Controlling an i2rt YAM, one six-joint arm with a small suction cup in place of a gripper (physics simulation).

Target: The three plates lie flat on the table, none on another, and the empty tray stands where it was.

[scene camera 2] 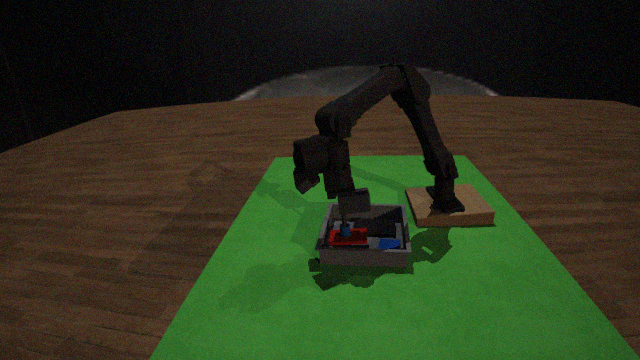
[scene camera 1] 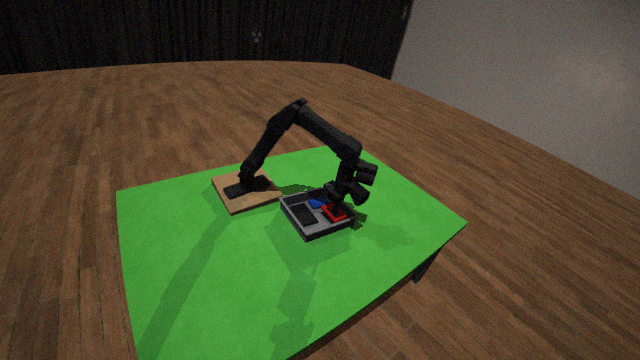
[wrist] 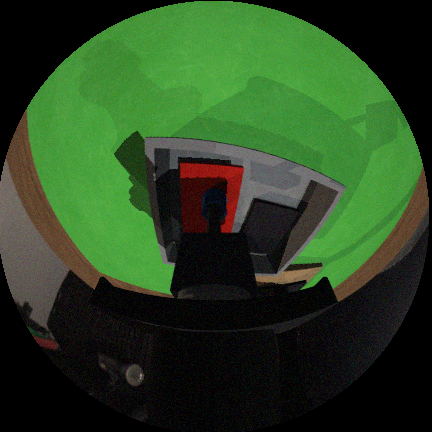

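Where they show: hand, its tool point: (scene camera 2: 346, 237) (scene camera 1: 333, 214) (wrist: 213, 195); arm's base, origin of its link: (scene camera 2: 444, 199) (scene camera 1: 247, 187) (wrist: 277, 288).
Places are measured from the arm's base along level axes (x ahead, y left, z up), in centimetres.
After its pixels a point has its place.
Observation:
A grey tray (scene camera 1: 308, 235) {x 37.1, y 3.7, z 1.9 cm} (scene camera 2: 364, 257) {x 28.9, y 28.1, z -0.3 cm} (wrist: 318, 209) {x 31.7, y 4.8, z 0.6 cm} stands on the green mat (scene camera 1: 214, 277) {x 32.6, y -29.7, z -2.9 cm} (scene camera 2: 313, 313) {x 40.7, y 43.5, z -2.9 cm} (wrist: 100, 141) {x 41.4, y 39.0, z -2.9 cm}, to the right of the arm's base. My suction cup (scene camera 1: 333, 203) {x 32.9, y 20.5, z 0.6 cm} (scene camera 2: 345, 230) (wrist: 214, 203) {x 32.9, y 20.5, z 0.6 cm} sits on top of a red plate (scene camera 1: 336, 214) (scene camera 2: 356, 237) {x 30.4, y 22.7, z 2.0 cm} (wrist: 193, 193) {x 33.7, y 22.7, z 1.7 cm} and holds it level, about at the height of the tray's rim, over the tray's far end. A black plate (scene camera 1: 304, 213) {x 24.5, y 12.5, z -1.7 cm} (wrist: 268, 227) {x 25.7, y 11.2, z -1.7 cm} lies in the tray's other half. A blue plate (scene camera 1: 317, 202) {x 21.9, y 21.8, z -1.6 cm} (scene camera 2: 388, 243) {x 21.8, y 20.7, z -1.7 cm} lies in the tray near the red one; in the wrist view it is hidden.
The arm stands on a wooden base board (scene camera 1: 250, 203) {x 9.4, y -3.6, z -0.8 cm} (scene camera 2: 447, 218) {x 2.8, y 11.7, z -0.4 cm} beside the tray. The green mat covers a small table whose right edge (scene camera 1: 451, 232) {x 70.0, y 62.5, z -2.9 cm} lies a short way beyond the tray. Brown wooden floor (scene camera 1: 514, 223) surrounds it.

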